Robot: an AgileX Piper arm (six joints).
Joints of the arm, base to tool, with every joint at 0 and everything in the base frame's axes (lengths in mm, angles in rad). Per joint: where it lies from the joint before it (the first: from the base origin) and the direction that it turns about. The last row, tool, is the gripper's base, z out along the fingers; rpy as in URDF.
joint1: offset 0.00 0.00 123.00 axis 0 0 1
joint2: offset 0.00 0.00 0.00 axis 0 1 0
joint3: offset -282.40 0.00 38.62 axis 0 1 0
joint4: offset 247.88 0.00 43.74 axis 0.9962 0 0.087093
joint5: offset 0.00 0.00 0.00 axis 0 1 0
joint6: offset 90.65 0.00 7.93 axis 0.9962 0 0.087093
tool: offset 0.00 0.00 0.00 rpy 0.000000 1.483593 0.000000
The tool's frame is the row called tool.
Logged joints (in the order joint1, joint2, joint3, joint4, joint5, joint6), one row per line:
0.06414 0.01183 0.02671 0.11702 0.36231 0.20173
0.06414 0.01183 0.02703 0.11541 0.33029 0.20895
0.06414 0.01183 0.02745 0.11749 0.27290 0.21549
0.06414 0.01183 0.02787 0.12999 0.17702 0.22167
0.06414 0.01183 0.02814 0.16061 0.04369 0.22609
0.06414 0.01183 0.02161 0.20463 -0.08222 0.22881
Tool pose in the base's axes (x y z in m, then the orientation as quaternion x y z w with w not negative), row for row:
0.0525 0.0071 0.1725 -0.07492 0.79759 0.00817 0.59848
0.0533 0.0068 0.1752 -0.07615 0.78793 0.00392 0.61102
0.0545 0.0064 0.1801 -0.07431 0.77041 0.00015 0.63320
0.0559 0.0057 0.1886 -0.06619 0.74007 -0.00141 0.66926
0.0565 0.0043 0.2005 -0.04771 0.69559 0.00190 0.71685
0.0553 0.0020 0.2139 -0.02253 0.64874 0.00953 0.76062
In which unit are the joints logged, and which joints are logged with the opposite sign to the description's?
The joints are logged in radians. Opposite sign: joint2, joint6.
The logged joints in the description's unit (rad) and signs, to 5 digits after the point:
0.06414 -0.01183 0.02671 0.11702 0.36231 -0.20173
0.06414 -0.01183 0.02703 0.11541 0.33029 -0.20895
0.06414 -0.01183 0.02745 0.11749 0.27290 -0.21549
0.06414 -0.01183 0.02787 0.12999 0.17702 -0.22167
0.06414 -0.01183 0.02814 0.16061 0.04369 -0.22609
0.06414 -0.01183 0.02161 0.20463 -0.08222 -0.22881

